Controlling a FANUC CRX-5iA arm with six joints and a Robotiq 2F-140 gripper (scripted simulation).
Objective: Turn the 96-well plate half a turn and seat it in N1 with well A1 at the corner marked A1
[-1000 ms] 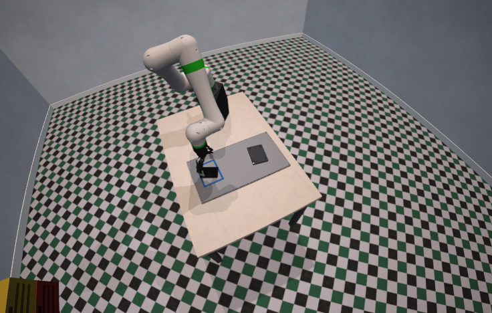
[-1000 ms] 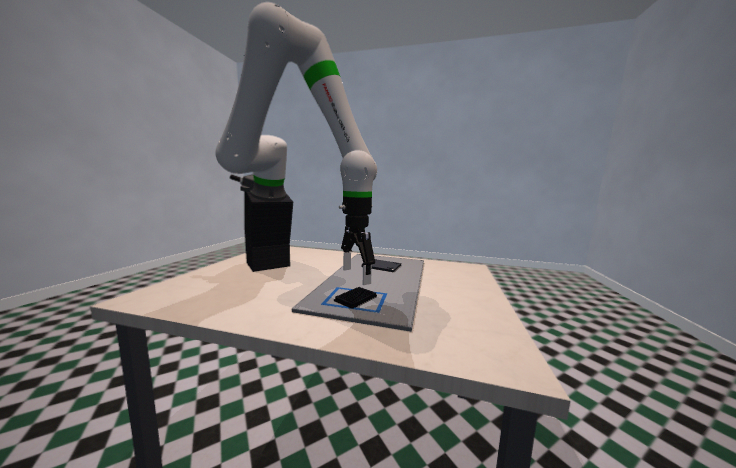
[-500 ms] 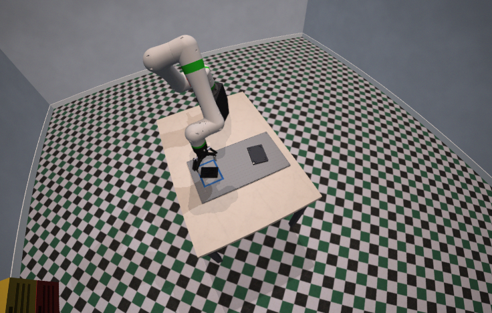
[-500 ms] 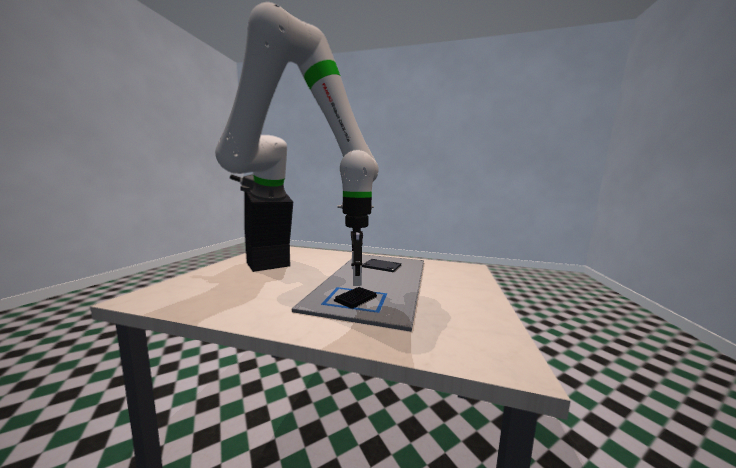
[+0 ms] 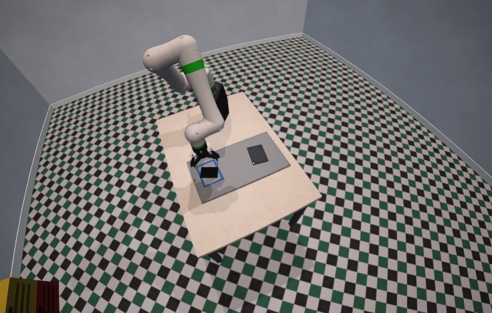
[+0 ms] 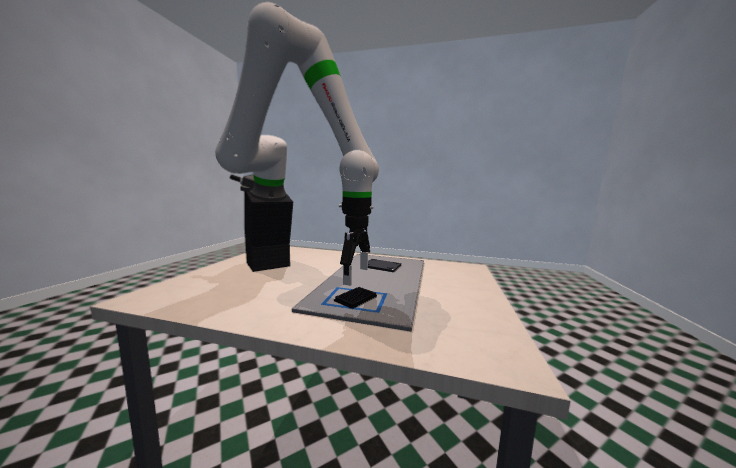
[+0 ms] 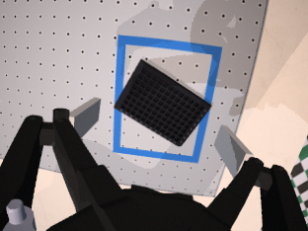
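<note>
My hand is 8 cm above the black 96-well plate. The rest, counted from my hand: dark plate nest N1: 1 cm ahead, 39 cm to the left, 8 cm below; white A1 mark: 7 cm ahead, 32 cm to the left, 8 cm below.
</note>
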